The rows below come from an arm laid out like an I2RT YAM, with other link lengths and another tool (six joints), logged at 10 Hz.
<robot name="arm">
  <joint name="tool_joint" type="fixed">
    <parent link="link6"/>
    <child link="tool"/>
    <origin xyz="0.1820 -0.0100 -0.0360" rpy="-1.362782 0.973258 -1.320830"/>
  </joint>
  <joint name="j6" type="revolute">
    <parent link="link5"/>
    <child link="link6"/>
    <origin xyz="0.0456 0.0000 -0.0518"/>
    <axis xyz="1 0 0"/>
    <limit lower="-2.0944" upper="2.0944"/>
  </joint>
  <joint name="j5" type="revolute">
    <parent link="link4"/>
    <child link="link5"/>
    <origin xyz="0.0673 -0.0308 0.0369"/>
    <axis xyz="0 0 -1"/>
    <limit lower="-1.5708" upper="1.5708"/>
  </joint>
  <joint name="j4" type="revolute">
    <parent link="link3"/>
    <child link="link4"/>
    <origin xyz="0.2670 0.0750 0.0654"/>
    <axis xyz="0 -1 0"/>
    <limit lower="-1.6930" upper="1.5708"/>
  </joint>
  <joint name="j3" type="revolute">
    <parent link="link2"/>
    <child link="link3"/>
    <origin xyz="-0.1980 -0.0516 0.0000"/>
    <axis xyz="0 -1 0"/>
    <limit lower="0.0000" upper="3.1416"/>
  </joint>
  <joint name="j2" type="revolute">
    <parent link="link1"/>
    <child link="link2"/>
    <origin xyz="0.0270 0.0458 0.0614"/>
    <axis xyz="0 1 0"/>
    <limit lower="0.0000" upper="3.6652"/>
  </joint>
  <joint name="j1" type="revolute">
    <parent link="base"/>
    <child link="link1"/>
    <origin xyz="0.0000 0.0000 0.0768"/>
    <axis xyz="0 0 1"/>
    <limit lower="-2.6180" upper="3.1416"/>
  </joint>
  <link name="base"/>
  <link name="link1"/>
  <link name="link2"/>
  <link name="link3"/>
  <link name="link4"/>
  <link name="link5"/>
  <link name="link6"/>
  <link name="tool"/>
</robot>
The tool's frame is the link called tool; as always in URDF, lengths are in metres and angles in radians.
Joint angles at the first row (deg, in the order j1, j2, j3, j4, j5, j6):
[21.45 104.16 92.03 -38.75 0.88 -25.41]
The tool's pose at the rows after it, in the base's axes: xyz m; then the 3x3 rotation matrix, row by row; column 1 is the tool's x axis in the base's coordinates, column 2 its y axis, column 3 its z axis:
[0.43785, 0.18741, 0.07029], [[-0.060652, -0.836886, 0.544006], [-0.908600, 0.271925, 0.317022], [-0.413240, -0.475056, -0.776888]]
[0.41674, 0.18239, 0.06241], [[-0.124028, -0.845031, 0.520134], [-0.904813, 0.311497, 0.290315], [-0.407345, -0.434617, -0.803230]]
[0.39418, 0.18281, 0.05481], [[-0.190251, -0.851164, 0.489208], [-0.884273, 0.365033, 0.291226], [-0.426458, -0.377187, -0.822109]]
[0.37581, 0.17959, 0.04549], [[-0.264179, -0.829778, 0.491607], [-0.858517, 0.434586, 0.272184], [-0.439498, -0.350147, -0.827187]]
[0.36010, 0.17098, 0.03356], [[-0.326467, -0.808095, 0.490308], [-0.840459, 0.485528, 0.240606], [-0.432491, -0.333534, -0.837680]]
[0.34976, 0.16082, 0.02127], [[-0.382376, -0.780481, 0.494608], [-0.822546, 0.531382, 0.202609], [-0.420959, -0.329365, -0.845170]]
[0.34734, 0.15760, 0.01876], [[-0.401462, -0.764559, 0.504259], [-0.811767, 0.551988, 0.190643], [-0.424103, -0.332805, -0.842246]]
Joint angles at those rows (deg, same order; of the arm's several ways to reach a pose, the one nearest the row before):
[21.97 103.36 91.23 -43.67 1.41 -22.17]
[22.68 101.25 88.43 -45.70 2.46 -18.74]
[23.12 98.88 85.35 -47.37 1.59 -14.52]
[23.82 95.37 80.00 -46.41 2.55 -9.43]
[24.08 92.56 74.98 -45.53 3.95 -5.81]
[24.08 90.71 70.76 -44.21 5.71 -2.74]
[24.08 89.65 69.08 -43.42 6.42 -1.41]

